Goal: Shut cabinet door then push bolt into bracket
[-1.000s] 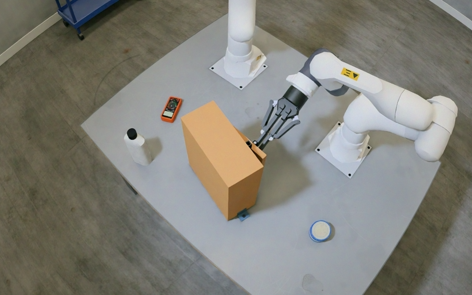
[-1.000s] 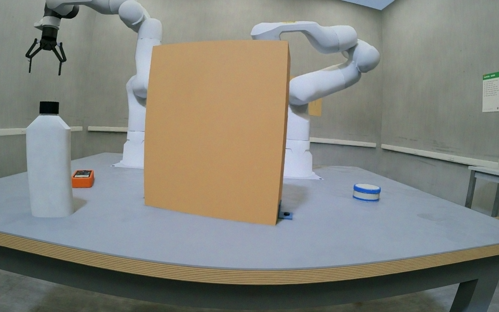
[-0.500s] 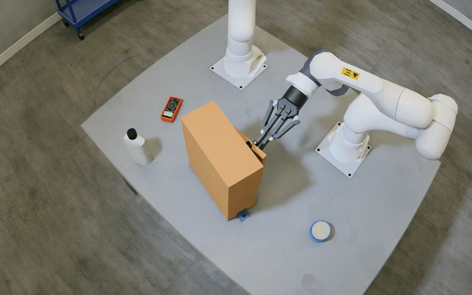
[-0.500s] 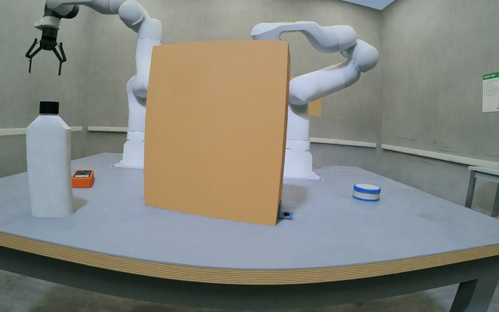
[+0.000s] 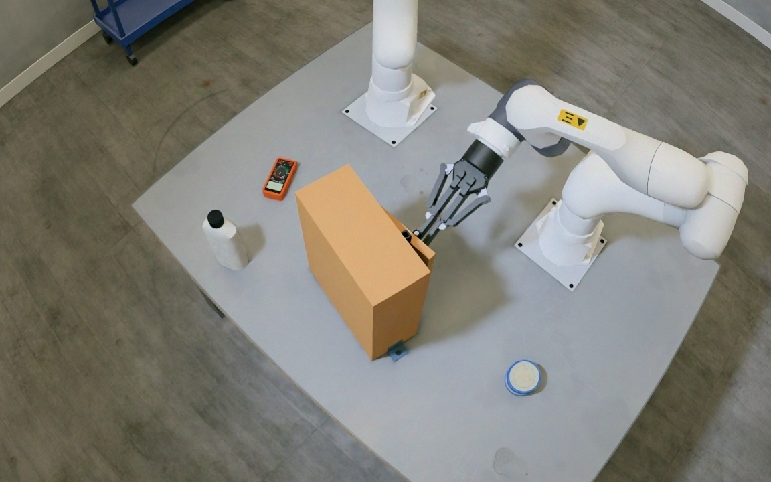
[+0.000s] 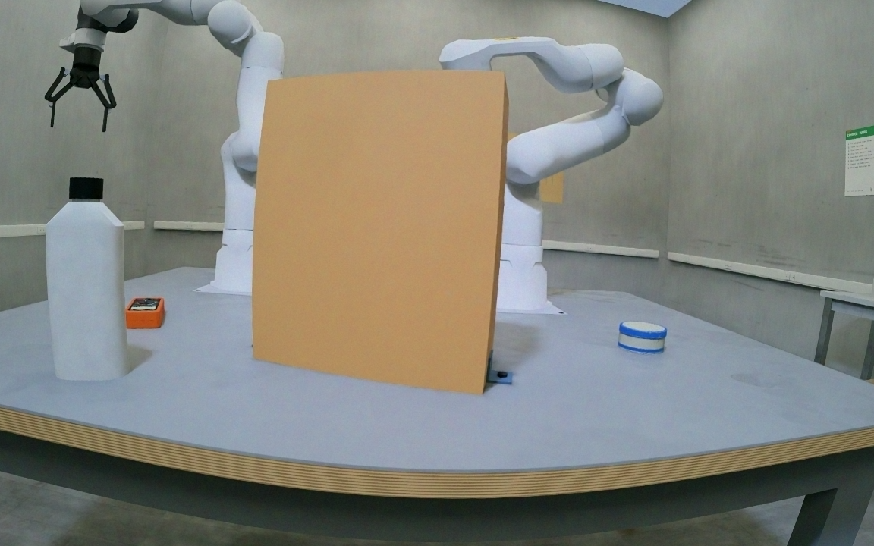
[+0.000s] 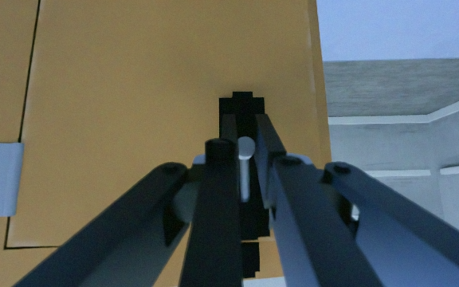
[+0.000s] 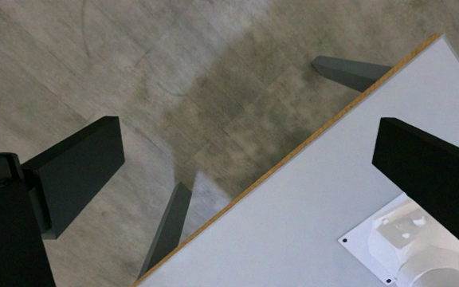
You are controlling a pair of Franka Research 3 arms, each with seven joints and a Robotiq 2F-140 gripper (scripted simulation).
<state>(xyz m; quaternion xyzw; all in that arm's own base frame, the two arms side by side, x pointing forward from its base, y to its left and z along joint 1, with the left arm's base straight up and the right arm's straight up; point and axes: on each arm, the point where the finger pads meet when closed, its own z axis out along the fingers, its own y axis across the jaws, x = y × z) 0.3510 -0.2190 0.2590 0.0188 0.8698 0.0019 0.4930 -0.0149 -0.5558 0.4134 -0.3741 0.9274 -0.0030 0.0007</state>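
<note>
The tan cabinet is 120 mm ahead of my left hand, 90 mm below it and 70 mm to the right of it. The rest, counted from my left hand: blue-and-white round tin: 350 mm to the left, 240 mm below, 20 mm ahead.
</note>
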